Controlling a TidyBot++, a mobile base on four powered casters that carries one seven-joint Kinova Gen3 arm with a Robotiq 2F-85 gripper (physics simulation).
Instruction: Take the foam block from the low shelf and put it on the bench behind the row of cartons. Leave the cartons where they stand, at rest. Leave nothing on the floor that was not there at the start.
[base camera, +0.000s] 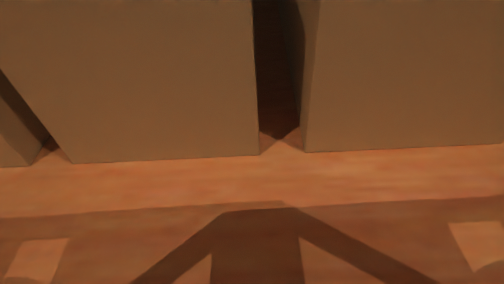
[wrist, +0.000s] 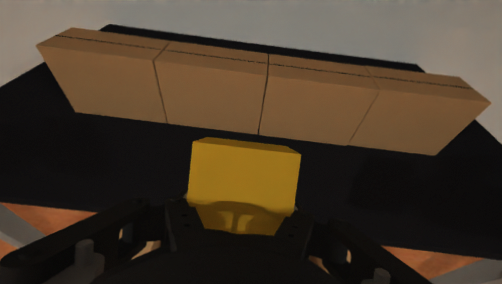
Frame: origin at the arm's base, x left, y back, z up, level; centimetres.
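Where they show: gripper, fingertip midpoint: (wrist: 240, 200).
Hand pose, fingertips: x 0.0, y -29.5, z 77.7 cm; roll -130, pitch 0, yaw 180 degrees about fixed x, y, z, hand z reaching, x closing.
Observation:
After its pixels a point has its place.
The yellow foam block (wrist: 244, 175) @[x 0.0, y -28.0, z 82.9 cm] is held between the fingers of my gripper (wrist: 240, 200) @[x 0.0, y -29.5, z 77.7 cm] in the wrist view. The gripper is shut on it, and the block is over the black bench top (wrist: 125, 165) @[x 26.1, y -50.4, z 51.7 cm], on the near side of the carton row. The row is made of several tan cartons (wrist: 110, 80) @[x 33.1, y -66.0, z 63.4 cm] (wrist: 212, 92) @[x 8.9, y -65.4, z 63.7 cm] (wrist: 315, 102) @[x -15.7, y -64.7, z 64.5 cm] (wrist: 412, 115) @[x -39.5, y -64.5, z 64.1 cm] that stand upright side by side on the bench. A strip of dark bench top shows behind them. The lower part of the block is in the gripper's shadow. The low shelf cannot be made out.
In the base camera view large tan boxes (base camera: 150, 80) @[x 12.9, y -40.3, z -25.2 cm] (base camera: 405, 75) @[x -17.3, y -39.6, z -26.6 cm] stand on the wooden floor (base camera: 150, 185) @[x 16.4, y -35.7, z -39.7 cm] close ahead, with a narrow dark gap between them. Part of another box (base camera: 12, 135) @[x 36.2, y -42.1, z -34.1 cm] shows at the left edge. A pale wall (wrist: 300, 25) @[x -20.3, y -131.8, z 61.9 cm] rises behind the bench.

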